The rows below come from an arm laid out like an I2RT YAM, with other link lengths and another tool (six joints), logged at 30 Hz.
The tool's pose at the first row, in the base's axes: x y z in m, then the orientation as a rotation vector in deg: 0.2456, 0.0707, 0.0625, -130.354, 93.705, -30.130
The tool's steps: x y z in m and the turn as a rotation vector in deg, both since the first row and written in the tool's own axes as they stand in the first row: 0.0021, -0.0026, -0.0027, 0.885, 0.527, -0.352; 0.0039, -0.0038, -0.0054, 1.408, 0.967, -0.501; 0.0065, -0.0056, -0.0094, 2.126, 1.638, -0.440; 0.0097, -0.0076, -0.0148, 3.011, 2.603, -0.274; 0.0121, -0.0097, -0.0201, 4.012, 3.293, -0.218; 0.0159, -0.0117, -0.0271, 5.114, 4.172, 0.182; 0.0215, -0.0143, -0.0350, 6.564, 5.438, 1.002; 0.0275, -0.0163, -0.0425, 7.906, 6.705, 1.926; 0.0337, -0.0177, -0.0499, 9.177, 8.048, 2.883; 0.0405, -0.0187, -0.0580, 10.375, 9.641, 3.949; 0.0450, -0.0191, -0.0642, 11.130, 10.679, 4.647; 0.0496, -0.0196, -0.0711, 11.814, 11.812, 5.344; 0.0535, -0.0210, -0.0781, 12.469, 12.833, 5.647
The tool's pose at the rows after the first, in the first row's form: 0.2472, 0.0695, 0.0663, -130.100, 93.025, -31.474; 0.2475, 0.0681, 0.0695, -129.901, 92.742, -32.408; 0.2479, 0.0661, 0.0741, -129.383, 92.660, -33.705; 0.2481, 0.0636, 0.0802, -128.658, 92.707, -35.445; 0.2482, 0.0618, 0.0861, -127.919, 92.432, -36.945; 0.2478, 0.0587, 0.0937, -126.788, 92.525, -38.649; 0.2480, 0.0540, 0.1026, -125.011, 92.978, -40.933; 0.2481, 0.0488, 0.1109, -123.190, 93.578, -43.102; 0.2477, 0.0432, 0.1189, -121.363, 94.260, -45.291; 0.2468, 0.0369, 0.1274, -119.455, 95.171, -47.692; 0.2457, 0.0326, 0.1336, -118.207, 95.766, -49.229; 0.2443, 0.0282, 0.1406, -116.992, 96.431, -50.833; 0.2434, 0.0248, 0.1479, -116.163, 96.667, -52.381
